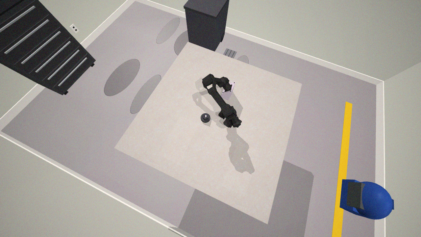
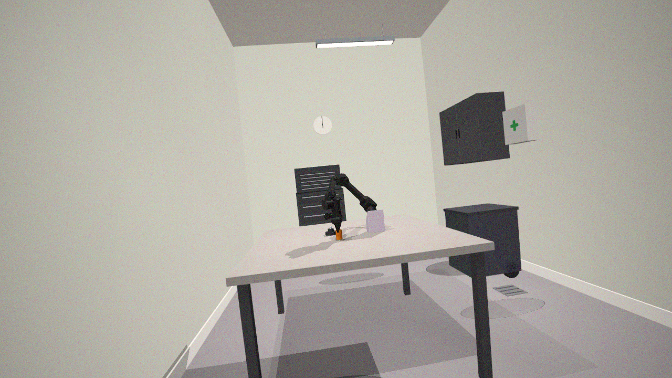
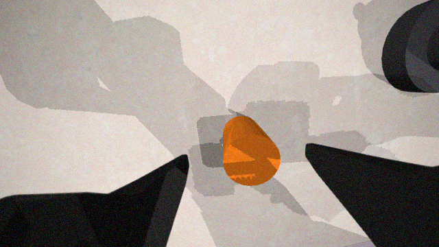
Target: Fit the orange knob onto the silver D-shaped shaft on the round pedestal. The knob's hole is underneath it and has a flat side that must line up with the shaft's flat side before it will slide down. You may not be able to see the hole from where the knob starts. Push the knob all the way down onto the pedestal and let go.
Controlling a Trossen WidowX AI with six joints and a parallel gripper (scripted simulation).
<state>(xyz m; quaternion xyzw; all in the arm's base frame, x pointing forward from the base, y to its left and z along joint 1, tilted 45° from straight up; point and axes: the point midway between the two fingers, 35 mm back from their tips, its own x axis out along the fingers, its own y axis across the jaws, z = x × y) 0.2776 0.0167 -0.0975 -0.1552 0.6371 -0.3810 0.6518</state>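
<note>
The orange knob lies 1 cm below my gripper tip. Round my gripper tip: dark round pedestal 1 cm ahead, 20 cm to the right, 2 cm below.
</note>
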